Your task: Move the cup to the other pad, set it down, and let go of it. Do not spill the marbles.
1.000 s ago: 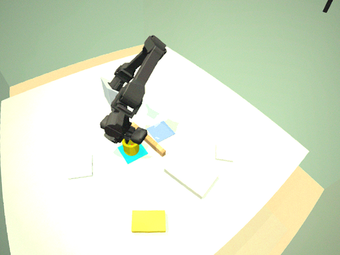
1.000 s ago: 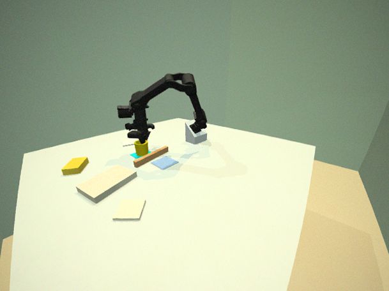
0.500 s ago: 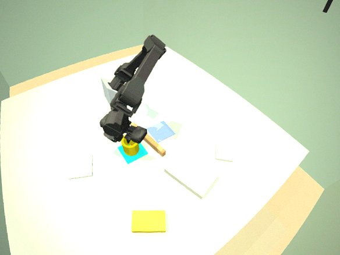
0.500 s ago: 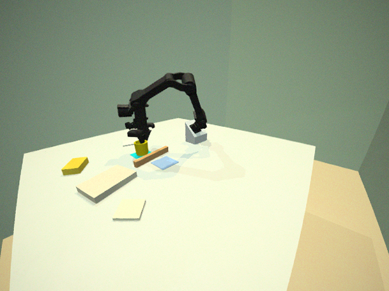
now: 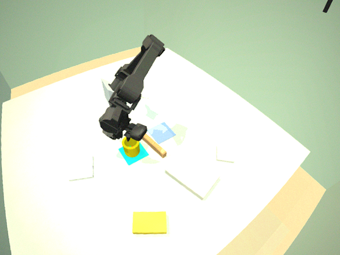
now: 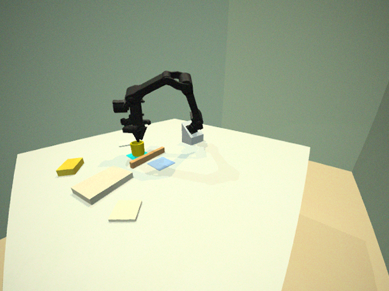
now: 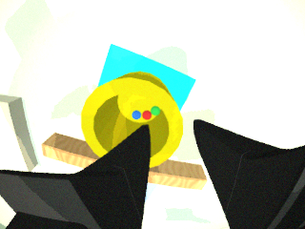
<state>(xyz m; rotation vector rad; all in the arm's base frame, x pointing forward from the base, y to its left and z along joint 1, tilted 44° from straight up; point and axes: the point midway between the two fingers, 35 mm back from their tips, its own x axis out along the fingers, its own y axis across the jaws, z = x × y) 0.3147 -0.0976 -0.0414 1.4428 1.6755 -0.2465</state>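
My gripper tip is 4 cm above the yellow cup, 2 cm short of it and 1 cm to the right of it. The rest, counted from my gripper tip: wooden bar 10 cm to the left, 6 cm below, 1 cm ahead; then cyan pad 8 cm below, 3 cm ahead, 2 cm to the left.
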